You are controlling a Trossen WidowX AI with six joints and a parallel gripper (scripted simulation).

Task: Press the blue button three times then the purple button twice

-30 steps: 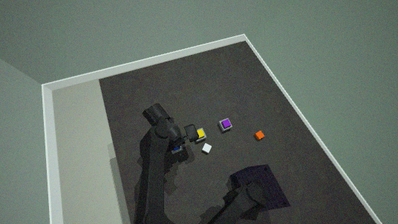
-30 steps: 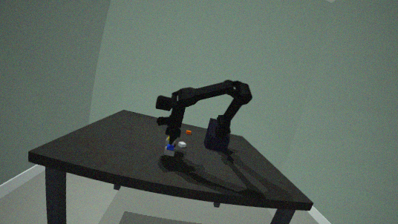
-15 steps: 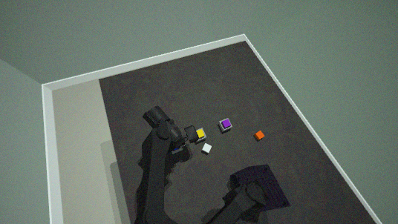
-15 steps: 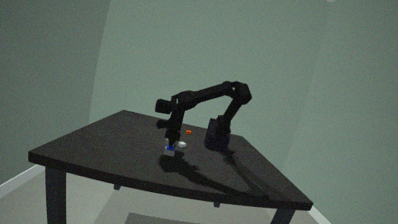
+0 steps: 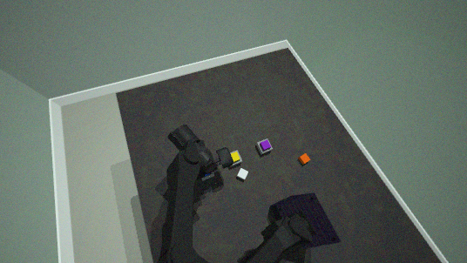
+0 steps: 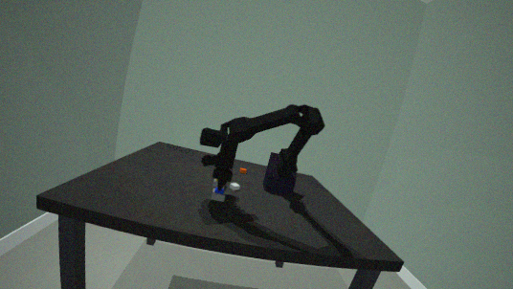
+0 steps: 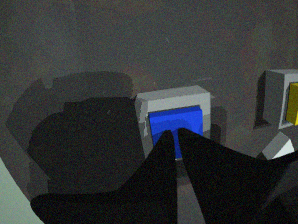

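Now: the blue button 10 mm below my gripper tip. From my gripper tip the other things lie so: purple button (260 mm to the right, 20 mm behind); then white block (120 mm to the right, 70 mm behind, 20 mm below); then yellow button (120 mm to the right).
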